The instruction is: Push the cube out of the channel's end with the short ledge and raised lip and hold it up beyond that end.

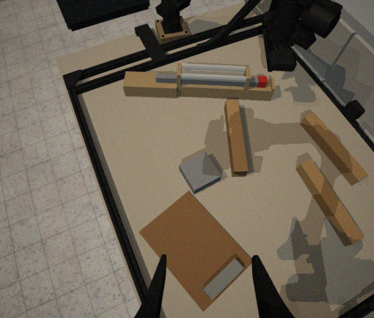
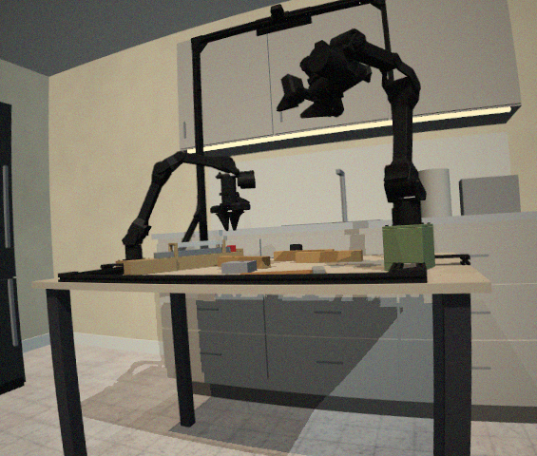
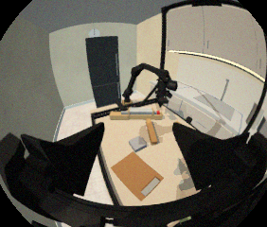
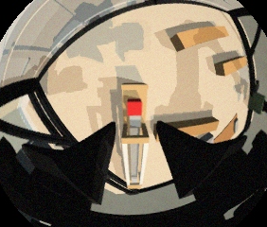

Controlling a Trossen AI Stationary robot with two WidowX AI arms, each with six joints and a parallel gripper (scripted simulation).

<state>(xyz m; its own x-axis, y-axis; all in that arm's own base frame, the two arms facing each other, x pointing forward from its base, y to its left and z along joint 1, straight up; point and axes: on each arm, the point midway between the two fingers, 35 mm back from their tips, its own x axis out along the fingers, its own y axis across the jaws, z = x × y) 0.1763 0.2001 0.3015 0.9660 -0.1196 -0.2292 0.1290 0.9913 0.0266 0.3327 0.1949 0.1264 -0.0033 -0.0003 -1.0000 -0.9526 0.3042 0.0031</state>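
Right now the red cube is 100 mm below my right hand. Round my right hand: grey block 260 mm ahead, 210 mm to the left, 140 mm below.
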